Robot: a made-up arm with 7 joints. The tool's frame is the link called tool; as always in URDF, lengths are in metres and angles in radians. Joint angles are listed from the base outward. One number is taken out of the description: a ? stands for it. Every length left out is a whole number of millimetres.
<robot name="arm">
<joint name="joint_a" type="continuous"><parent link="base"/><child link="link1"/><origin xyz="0.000 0.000 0.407" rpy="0.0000 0.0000 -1.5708"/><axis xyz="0 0 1"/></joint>
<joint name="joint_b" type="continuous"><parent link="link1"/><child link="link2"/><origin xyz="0.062 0.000 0.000" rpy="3.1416 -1.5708 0.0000"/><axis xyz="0 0 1"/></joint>
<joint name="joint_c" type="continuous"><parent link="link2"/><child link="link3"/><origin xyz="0.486 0.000 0.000" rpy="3.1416 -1.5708 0.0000"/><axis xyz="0 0 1"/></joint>
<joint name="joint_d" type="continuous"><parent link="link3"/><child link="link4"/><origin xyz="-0.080 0.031 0.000" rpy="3.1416 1.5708 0.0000"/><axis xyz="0 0 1"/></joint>
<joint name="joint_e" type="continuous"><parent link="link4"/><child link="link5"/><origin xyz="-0.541 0.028 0.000" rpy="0.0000 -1.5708 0.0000"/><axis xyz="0 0 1"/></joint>
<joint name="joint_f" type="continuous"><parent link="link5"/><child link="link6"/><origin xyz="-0.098 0.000 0.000" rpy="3.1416 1.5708 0.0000"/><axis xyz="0 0 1"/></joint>
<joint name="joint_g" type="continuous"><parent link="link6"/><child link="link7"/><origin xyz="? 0.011 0.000" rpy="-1.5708 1.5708 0.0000"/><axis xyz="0 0 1"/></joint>
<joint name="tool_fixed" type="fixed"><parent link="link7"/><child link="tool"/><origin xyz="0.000 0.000 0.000" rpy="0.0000 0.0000 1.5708"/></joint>
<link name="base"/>
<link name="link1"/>
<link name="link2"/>
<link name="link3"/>
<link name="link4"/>
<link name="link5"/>
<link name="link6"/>
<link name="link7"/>
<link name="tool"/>
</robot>
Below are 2 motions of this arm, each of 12 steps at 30 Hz.
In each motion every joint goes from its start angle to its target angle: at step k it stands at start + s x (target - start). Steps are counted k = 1, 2, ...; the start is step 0. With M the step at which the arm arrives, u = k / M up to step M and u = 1 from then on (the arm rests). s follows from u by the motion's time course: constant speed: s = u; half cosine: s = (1 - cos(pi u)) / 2; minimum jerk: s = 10 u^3 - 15 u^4 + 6 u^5.
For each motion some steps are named. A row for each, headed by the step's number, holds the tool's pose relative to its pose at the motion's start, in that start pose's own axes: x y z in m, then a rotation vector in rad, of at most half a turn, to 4 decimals.
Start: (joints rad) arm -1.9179 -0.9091 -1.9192 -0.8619 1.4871 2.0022 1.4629
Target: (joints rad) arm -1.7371 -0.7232 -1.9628 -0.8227 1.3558 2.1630 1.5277
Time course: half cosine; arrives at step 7
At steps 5, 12:
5: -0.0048 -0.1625 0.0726 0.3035 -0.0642 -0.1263
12: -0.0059 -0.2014 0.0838 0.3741 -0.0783 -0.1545

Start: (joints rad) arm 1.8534 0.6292 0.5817 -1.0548 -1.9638 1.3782 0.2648
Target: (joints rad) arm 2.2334 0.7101 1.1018 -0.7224 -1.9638 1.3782 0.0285
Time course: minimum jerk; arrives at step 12
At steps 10, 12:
10: -0.4740 -0.0714 0.1286 0.3091 -0.6433 0.1262
12: -0.4899 -0.0744 0.1276 0.3204 -0.6622 0.1372

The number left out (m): -0.083
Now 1 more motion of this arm.
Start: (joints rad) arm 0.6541 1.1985 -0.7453 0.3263 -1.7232 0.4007 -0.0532
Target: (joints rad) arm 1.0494 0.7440 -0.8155 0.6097 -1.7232 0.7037 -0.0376
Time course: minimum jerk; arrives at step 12
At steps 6, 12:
6: 0.0615 -0.3857 -0.1212 0.2141 0.2744 -0.3417
12: 0.0013 -0.7006 -0.3423 0.4883 0.5789 -0.6185

